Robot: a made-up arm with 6 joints.
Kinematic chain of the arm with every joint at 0, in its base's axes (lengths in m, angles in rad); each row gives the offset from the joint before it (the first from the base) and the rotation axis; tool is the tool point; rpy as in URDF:
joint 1: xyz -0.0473 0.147 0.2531 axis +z
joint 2: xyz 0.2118 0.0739 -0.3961 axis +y
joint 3: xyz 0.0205 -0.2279 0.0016 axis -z
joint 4: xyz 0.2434 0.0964 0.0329 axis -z
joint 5: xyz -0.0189 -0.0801 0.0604 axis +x
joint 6: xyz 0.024 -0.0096 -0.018 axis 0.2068 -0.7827 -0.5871
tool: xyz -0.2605 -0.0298 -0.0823 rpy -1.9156 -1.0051 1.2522
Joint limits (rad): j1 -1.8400..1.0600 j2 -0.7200..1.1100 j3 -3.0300..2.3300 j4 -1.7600..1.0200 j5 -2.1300..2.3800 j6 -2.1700..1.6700
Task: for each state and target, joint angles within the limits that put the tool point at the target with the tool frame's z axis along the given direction. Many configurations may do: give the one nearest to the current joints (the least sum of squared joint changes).
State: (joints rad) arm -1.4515 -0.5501 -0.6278 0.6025 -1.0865 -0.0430
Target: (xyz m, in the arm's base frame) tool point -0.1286 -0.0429 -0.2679 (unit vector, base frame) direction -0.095 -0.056 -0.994
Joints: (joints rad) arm -0.8606 -0.7200 -1.5131 1.0176 -0.8642 0.2878
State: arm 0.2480 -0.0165 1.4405 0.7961 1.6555 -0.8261
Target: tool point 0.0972 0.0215 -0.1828 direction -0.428 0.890 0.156
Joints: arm 0.3087 -0.0285 1.7545 0.4209 1.2451 -1.3336
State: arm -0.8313 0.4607 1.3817 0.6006 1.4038 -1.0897
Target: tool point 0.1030 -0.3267 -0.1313 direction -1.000 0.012 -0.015
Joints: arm -0.1596 -0.2989 0.6791 0.0266 1.0754 -1.4983
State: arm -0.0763 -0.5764 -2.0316 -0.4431 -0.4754 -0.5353
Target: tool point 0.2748 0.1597 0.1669 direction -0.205 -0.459 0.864
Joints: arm -0.6173 -0.6396 -1.5484 -0.7491 0.1166 -1.2706
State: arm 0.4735 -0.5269 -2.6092 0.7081 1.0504 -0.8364
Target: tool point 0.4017 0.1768 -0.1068 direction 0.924 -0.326 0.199
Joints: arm 1.0573 0.0950 -3.0300 1.0167 0.4619 -0.4183
